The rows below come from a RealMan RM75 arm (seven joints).
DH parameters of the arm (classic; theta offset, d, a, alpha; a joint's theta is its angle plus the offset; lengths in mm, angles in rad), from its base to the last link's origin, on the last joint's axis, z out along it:
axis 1: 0 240.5 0 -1.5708
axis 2: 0 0 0 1.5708
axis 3: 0 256 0 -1.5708
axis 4: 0 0 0 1.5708
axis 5: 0 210 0 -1.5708
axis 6: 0 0 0 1.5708
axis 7: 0 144 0 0
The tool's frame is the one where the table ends.
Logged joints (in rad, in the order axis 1, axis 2, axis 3, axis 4, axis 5, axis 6, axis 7), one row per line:
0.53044 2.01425 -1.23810 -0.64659 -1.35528 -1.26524 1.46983
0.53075 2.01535 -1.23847 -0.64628 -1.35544 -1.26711 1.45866
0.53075 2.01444 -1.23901 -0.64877 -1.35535 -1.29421 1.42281
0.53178 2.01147 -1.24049 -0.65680 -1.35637 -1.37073 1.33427
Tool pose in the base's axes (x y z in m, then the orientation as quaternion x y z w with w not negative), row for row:
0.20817 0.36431 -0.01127 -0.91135 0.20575 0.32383 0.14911
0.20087 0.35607 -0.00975 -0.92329 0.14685 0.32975 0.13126
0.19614 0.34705 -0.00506 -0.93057 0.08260 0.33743 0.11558
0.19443 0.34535 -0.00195 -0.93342 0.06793 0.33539 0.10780
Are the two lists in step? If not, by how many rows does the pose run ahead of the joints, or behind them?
The pose runs 2 rows ahead of the joints: the pose in row i belongs to the joints in row i + 2.
